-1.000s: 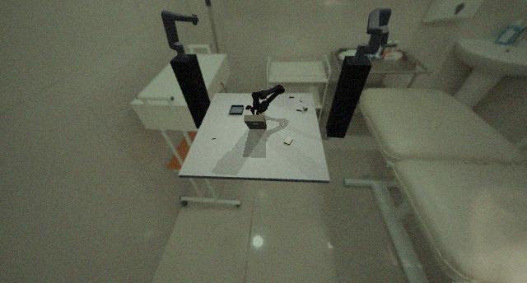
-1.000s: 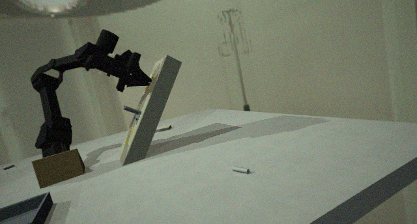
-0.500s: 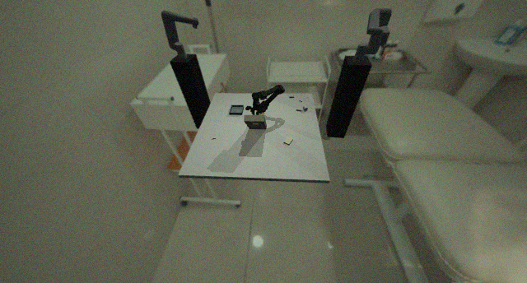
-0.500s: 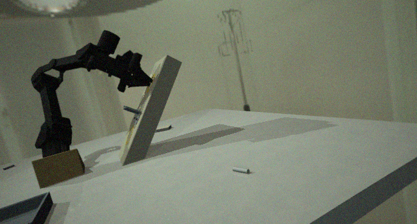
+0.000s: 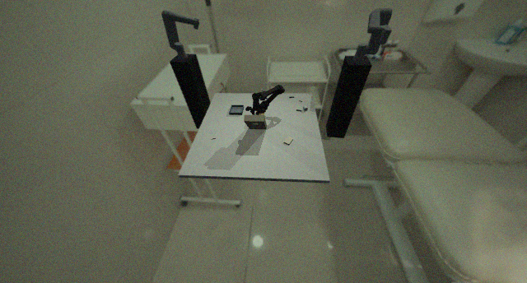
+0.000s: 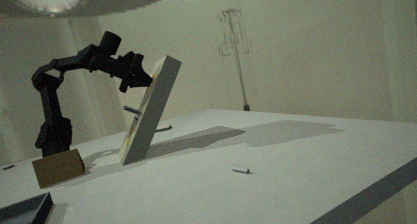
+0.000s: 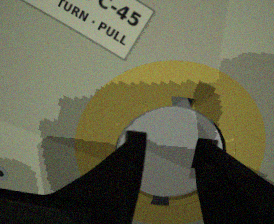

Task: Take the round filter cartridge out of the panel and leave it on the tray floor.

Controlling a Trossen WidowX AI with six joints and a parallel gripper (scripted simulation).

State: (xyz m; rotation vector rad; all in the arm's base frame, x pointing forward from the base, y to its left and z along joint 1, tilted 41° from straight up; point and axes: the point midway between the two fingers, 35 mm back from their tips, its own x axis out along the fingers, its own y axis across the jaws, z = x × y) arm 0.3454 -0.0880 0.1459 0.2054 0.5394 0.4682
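Now: gripper tip 1 cm short of the round grey filter cartridge and 1 cm above it. The rest, counted from my gripper tip: dark tray: 40 cm behind, 32 cm to the right, 23 cm below; then beige piece: 3 cm ahead, 33 cm to the left, 23 cm below.
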